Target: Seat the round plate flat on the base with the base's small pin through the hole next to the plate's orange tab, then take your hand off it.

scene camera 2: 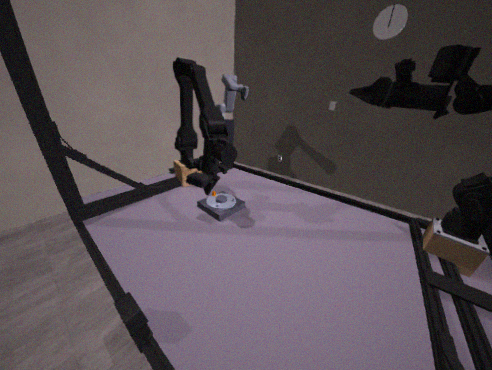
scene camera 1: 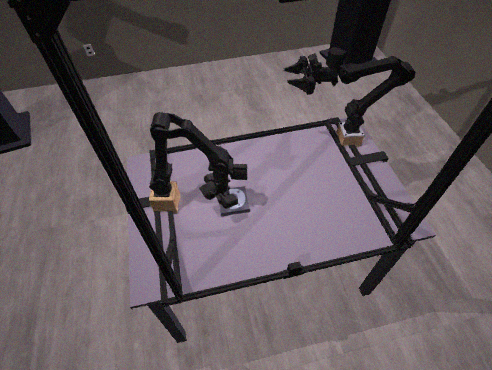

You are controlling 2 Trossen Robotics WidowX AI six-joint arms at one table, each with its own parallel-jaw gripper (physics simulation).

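Places are measured from the left arm's base along level axes (x ahead, y left, z up), in centimetres.
Pixels of known places: left gripper, fingertip midpoint: [scene camera 2: 207, 194] [scene camera 1: 220, 203]; right gripper, fingertip midpoint: [scene camera 2: 354, 93] [scene camera 1: 285, 75]; left arm's base, origin of the base link: [scene camera 1: 162, 190]; right arm's base, origin of the base link: [scene camera 2: 458, 232] [scene camera 1: 351, 128].
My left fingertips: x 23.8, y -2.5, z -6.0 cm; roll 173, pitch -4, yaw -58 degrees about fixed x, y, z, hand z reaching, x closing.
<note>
Ahead of a thing's pixels: the offset from my left fingertips to its middle. Level surfaces: height alone.
The pale round plate {dx +5.3, dy +2.9, dz -0.4 cm} [scene camera 1: 240, 201] [scene camera 2: 229, 203] with a grey centre lies on the dark square base {dx +5.2, dy +3.0, dz -1.9 cm} [scene camera 1: 236, 212] [scene camera 2: 220, 215] and looks about level. Its orange tab {dx +0.7, dy +2.6, dz +0.0 cm} [scene camera 2: 214, 193] shows at the plate's far left edge in scene camera 2; in scene camera 1 the left gripper hides it. The pin and the hole beside the tab are too small to make out. My left gripper [scene camera 1: 229, 203] [scene camera 2: 209, 192] is shut and empty, its tips pointing down close by the tab; whether they touch the plate is unclear. My right gripper [scene camera 1: 288, 75] [scene camera 2: 351, 92] is open and empty, raised far from the base.
The lilac table top {dz -3.9 cm} [scene camera 1: 300, 200] [scene camera 2: 280, 290] is edged by black rails [scene camera 1: 240, 283] [scene camera 2: 320, 188]. Black frame posts [scene camera 1: 107, 155] [scene camera 2: 37, 115] rise at its sides. Wooden blocks [scene camera 1: 165, 198] [scene camera 2: 452, 252] carry the arm mounts.
</note>
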